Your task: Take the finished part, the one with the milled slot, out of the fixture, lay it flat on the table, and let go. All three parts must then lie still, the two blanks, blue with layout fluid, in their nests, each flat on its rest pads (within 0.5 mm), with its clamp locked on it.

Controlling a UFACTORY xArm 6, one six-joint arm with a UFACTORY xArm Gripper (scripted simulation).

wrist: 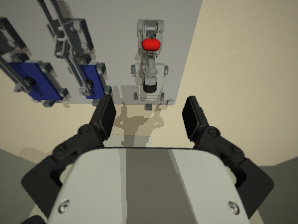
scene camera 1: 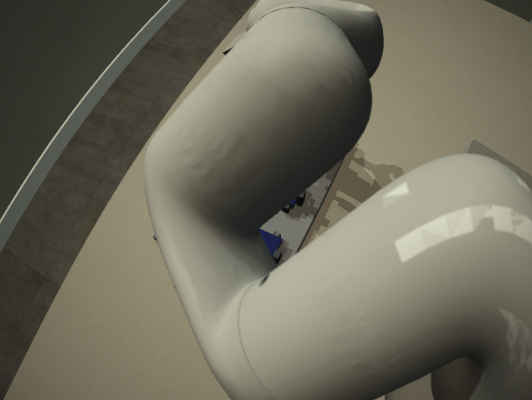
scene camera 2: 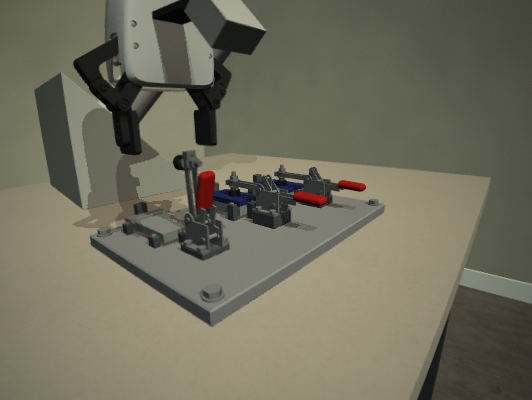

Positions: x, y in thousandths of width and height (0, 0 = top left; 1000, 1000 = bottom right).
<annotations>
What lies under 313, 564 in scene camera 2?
A grey finished part.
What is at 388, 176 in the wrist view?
A grey fixture plate.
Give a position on a toggle clamp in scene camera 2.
388, 451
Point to a grey fixture plate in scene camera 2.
488, 646
</annotations>
